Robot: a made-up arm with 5 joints. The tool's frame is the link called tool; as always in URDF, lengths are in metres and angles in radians. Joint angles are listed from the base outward. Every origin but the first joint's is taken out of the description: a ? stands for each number. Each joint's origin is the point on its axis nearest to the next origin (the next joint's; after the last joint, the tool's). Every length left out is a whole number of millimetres.
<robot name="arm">
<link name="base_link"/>
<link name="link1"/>
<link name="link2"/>
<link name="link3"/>
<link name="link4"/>
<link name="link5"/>
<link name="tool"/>
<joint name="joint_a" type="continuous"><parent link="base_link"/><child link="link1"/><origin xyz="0.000 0.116 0.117" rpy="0.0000 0.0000 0.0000"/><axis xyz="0 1 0"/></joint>
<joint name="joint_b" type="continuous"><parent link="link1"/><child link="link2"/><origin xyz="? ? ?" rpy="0.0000 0.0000 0.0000"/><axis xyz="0 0 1"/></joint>
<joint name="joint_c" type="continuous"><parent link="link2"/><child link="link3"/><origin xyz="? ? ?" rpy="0.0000 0.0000 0.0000"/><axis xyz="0 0 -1"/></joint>
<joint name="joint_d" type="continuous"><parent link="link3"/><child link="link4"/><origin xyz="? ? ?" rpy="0.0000 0.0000 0.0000"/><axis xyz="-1 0 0"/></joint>
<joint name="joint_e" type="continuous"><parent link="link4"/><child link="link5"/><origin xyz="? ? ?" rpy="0.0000 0.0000 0.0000"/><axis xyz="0 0 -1"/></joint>
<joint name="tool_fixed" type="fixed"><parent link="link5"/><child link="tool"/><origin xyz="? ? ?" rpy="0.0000 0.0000 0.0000"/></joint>
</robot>
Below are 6 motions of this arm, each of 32 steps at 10 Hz.
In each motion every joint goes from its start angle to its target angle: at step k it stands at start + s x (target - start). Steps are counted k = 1, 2, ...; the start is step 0. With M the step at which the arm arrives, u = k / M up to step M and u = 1 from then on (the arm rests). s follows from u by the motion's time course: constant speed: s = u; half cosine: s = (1 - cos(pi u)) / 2; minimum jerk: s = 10 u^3 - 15 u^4 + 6 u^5.
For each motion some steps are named. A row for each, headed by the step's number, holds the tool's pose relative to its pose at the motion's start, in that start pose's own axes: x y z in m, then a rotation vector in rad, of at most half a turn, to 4 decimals.
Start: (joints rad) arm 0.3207 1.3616 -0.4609 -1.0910 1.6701
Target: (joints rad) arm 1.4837 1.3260 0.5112 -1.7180 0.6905
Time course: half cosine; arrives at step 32
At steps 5, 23, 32:
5: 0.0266 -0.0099 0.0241 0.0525 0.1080 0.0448
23: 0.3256 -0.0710 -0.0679 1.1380 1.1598 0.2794
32: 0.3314 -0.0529 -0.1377 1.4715 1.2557 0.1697

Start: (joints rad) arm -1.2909 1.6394 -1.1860 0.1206 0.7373
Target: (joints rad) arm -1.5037 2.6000 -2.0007 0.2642 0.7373
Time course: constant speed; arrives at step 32
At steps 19, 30, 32:
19: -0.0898 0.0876 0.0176 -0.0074 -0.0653 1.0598
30: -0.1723 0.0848 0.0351 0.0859 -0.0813 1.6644
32: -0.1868 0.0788 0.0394 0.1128 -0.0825 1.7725

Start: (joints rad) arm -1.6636 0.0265 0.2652 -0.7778 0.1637
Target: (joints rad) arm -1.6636 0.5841 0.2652 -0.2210 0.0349
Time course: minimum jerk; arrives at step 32
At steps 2, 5, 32:
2: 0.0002 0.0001 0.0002 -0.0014 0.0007 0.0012
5: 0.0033 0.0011 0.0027 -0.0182 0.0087 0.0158
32: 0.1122 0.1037 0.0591 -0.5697 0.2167 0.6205

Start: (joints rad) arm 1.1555 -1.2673 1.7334 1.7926 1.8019
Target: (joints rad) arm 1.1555 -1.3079 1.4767 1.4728 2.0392
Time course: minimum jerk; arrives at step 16
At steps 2, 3, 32:
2: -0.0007 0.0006 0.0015 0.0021 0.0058 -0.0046
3: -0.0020 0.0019 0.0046 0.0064 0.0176 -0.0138
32: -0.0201 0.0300 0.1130 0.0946 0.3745 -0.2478

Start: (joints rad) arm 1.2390 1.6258 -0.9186 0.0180 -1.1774
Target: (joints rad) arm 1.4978 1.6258 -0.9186 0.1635 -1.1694
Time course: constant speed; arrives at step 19
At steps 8, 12, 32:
8: -0.0117 0.0098 0.0395 -0.0830 -0.0347 -0.0077
12: -0.0191 0.0159 0.0585 -0.1243 -0.0521 -0.0137
32: -0.0341 0.0284 0.0903 -0.1961 -0.0830 -0.0273

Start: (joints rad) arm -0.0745 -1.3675 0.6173 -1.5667 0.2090
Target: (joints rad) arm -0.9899 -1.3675 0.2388 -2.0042 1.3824
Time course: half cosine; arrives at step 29
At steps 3, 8, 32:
3: -0.0080 0.0044 -0.0060 0.0304 0.0171 -0.0403
8: -0.0512 0.0397 -0.0302 0.1967 0.1316 -0.2682
32: -0.0536 0.2431 0.1377 0.7650 1.2646 -1.2570

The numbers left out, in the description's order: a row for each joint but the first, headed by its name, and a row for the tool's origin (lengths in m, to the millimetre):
joint_b: 0.114 0.000 0.074
joint_c: -0.109 0.089 0.000
joint_d: 0.329 -0.043 0.000
joint_e: 0.000 0.032 0.040
tool: -0.120 -0.251 0.000

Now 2 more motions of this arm.
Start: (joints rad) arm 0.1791 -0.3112 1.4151 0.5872 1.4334
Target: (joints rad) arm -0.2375 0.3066 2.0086 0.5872 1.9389
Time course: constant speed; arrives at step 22
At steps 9, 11, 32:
9: -0.0130 0.0515 0.0017 -0.0101 0.1692 -0.1839
11: -0.0159 0.0649 0.0036 -0.0169 0.2066 -0.2246
32: -0.0301 0.1495 0.0244 -0.0842 0.4088 -0.4453

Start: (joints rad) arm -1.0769 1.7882 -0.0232 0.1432 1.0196
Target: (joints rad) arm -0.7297 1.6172 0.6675 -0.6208 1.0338
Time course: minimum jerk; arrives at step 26
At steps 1, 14, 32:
1: 0.0000 0.0000 0.0000 0.0003 0.0005 -0.0005
14: 0.0211 -0.0428 -0.0274 0.3581 0.5180 -0.5052
32: 0.0143 -0.0732 -0.0545 0.6744 0.8394 -0.8974

